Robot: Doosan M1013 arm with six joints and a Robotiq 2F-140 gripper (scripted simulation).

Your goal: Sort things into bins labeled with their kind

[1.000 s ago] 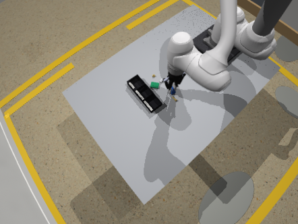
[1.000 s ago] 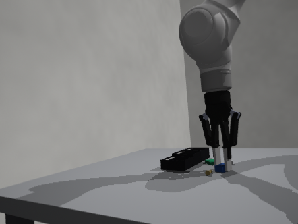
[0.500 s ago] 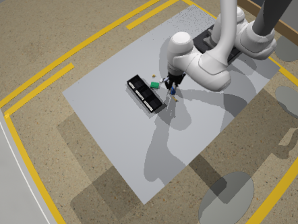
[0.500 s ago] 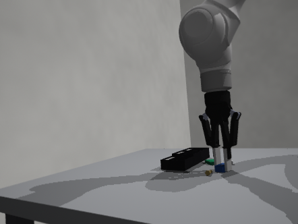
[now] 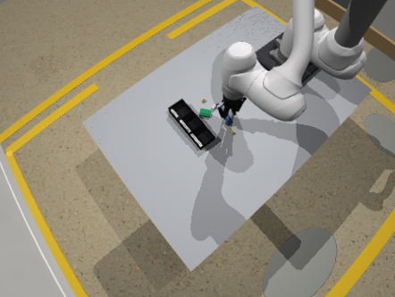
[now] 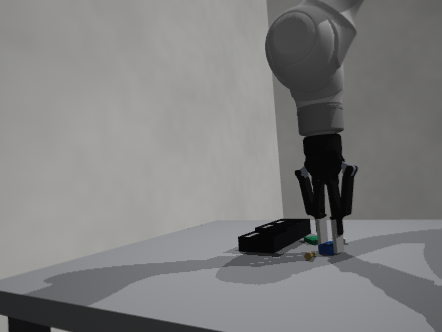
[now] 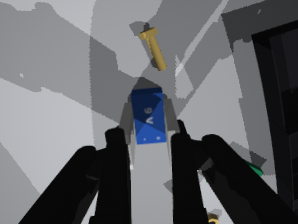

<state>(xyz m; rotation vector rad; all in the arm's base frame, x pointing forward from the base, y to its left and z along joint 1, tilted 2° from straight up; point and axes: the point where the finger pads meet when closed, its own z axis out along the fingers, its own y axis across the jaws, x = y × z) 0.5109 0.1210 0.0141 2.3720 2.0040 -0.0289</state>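
Now: hand 160 mm short of the black bin tray, 70 mm to the left of it and 20 mm above it. From my hand the other things lie so: small white piece 10 mm ahead, 90 mm to the right, 30 mm below; then blue battery 10 mm to the right, 30 mm below; then brass screw 20 mm ahead, 60 mm to the left, 30 mm below.
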